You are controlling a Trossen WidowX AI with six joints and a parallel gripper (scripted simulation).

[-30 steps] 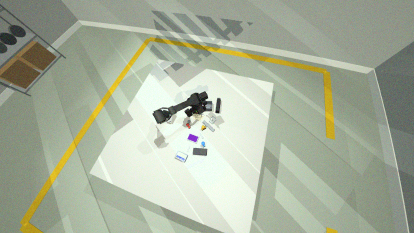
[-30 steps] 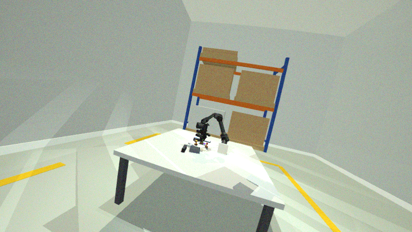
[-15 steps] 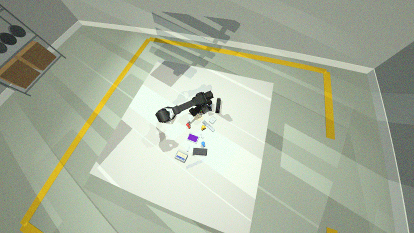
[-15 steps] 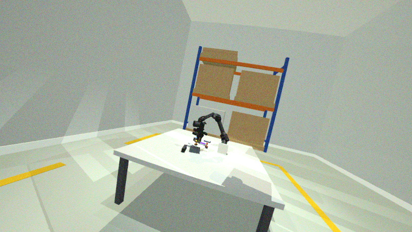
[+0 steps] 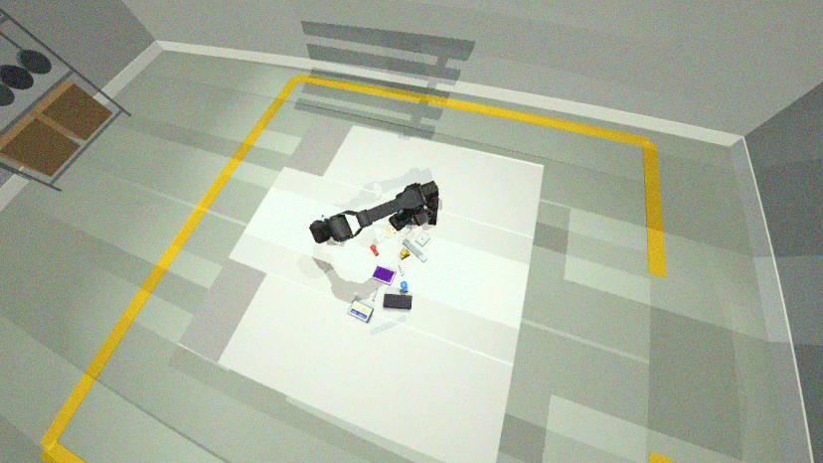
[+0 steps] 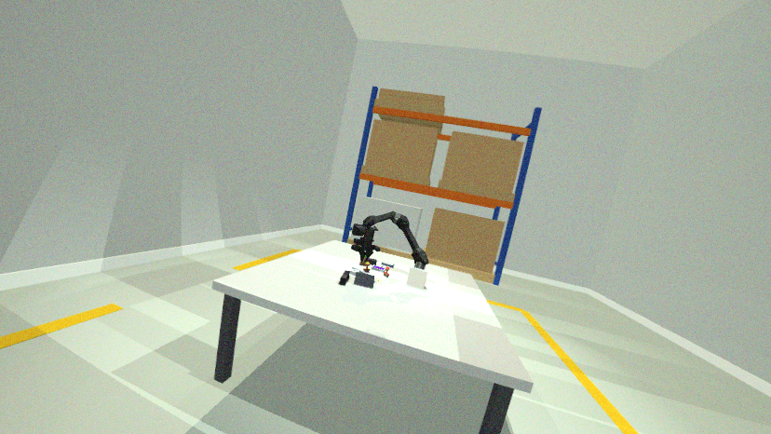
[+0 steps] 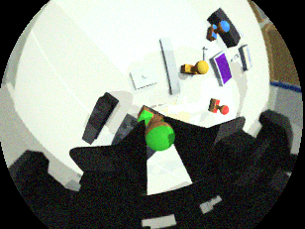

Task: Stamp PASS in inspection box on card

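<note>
My gripper tip is now 80 mm above the white block, 50 mm short of it and 30 mm to the left of it. Round my gripper tip: green-knobbed stamp: right at my gripper tip; grey tray: 90 mm below, 80 mm to the left, 50 mm behind; grey bar: 90 mm to the right, 90 mm below, 40 mm ahead.
</note>
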